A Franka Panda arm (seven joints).
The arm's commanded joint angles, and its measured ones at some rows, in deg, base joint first. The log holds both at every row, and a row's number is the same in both.
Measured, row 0: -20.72, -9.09, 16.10, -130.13, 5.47, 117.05, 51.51
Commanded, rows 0 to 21: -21.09, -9.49, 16.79, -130.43, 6.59, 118.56, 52.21; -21.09, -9.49, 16.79, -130.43, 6.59, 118.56, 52.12; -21.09, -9.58, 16.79, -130.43, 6.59, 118.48, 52.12; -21.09, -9.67, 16.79, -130.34, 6.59, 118.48, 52.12; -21.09, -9.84, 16.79, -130.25, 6.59, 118.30, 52.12; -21.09, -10.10, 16.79, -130.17, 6.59, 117.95, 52.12; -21.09, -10.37, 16.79, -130.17, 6.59, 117.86, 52.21; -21.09, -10.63, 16.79, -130.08, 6.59, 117.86, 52.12; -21.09, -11.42, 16.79, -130.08, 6.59, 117.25, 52.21; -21.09, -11.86, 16.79, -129.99, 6.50, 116.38, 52.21; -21.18, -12.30, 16.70, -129.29, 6.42, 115.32, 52.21; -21.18, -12.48, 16.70, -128.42, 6.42, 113.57, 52.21; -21.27, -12.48, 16.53, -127.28, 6.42, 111.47, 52.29; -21.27, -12.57, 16.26, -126.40, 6.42, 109.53, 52.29; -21.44, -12.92, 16.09, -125.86, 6.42, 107.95, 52.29; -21.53, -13.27, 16.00, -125.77, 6.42, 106.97, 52.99; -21.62, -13.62, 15.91, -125.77, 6.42, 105.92, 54.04; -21.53, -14.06, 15.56, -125.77, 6.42, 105.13, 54.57; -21.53, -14.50, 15.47, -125.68, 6.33, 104.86, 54.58; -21.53, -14.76, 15.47, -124.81, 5.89, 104.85, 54.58; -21.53, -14.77, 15.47, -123.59, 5.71, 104.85, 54.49; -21.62, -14.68, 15.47, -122.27, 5.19, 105.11, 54.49
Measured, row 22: -21.24, -13.88, 15.37, -125.56, 5.48, 106.49, 53.66
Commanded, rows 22 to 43: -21.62, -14.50, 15.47, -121.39, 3.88, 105.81, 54.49; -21.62, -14.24, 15.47, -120.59, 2.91, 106.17, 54.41; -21.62, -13.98, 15.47, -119.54, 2.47, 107.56, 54.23; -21.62, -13.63, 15.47, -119.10, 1.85, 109.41, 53.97; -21.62, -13.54, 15.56, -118.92, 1.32, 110.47, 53.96; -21.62, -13.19, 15.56, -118.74, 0.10, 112.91, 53.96; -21.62, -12.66, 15.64, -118.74, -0.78, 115.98, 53.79; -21.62, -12.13, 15.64, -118.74, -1.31, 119.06, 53.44; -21.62, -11.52, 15.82, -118.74, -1.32, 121.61, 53.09; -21.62, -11.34, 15.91, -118.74, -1.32, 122.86, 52.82; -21.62, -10.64, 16.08, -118.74, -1.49, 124.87, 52.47; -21.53, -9.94, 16.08, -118.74, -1.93, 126.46, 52.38; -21.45, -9.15, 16.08, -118.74, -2.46, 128.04, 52.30; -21.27, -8.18, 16.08, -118.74, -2.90, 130.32, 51.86; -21.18, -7.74, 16.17, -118.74, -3.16, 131.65, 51.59; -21.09, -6.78, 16.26, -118.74, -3.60, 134.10, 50.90; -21.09, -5.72, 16.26, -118.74, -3.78, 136.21, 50.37; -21.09, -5.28, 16.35, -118.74, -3.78, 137.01, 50.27; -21.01, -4.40, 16.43, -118.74, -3.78, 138.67, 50.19; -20.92, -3.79, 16.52, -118.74, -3.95, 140.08, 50.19; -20.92, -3.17, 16.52, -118.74, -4.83, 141.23, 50.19; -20.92, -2.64, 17.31, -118.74, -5.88, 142.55, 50.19
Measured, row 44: -20.88, -4.46, 16.13, -119.61, -3.03, 139.17, 50.63
